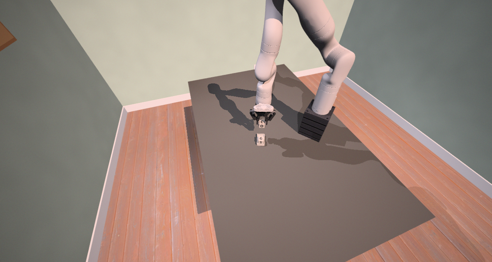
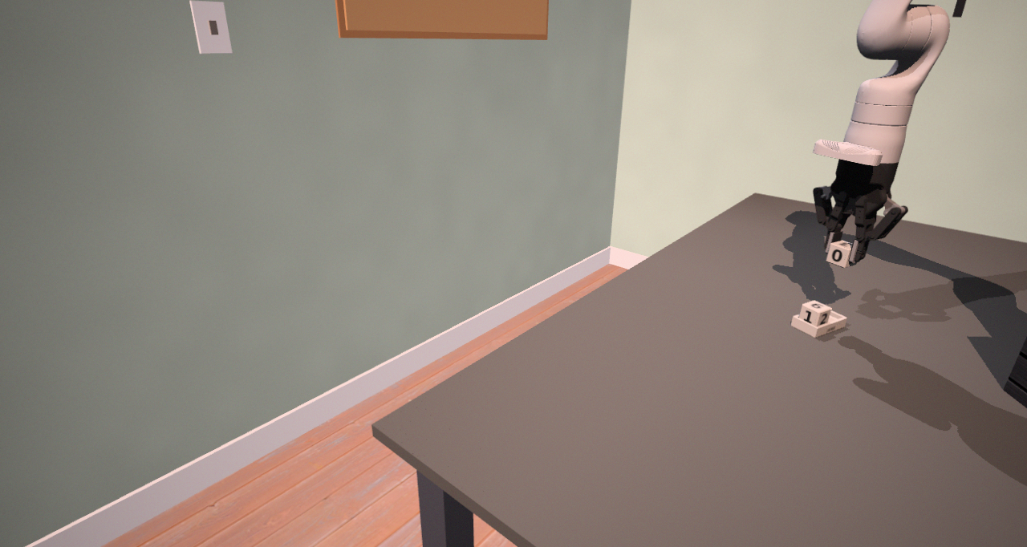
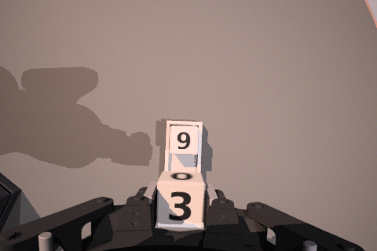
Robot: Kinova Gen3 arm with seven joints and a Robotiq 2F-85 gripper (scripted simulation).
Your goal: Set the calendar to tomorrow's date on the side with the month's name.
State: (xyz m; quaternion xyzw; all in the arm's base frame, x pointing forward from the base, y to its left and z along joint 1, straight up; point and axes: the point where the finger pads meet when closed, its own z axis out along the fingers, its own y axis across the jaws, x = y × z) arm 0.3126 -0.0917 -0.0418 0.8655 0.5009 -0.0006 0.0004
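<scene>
Now: hand 13 cm above the pale tray, 2 cm to the right of it and 1 cm short of it. Also, from my hand: cube: 1 cm below.
</scene>
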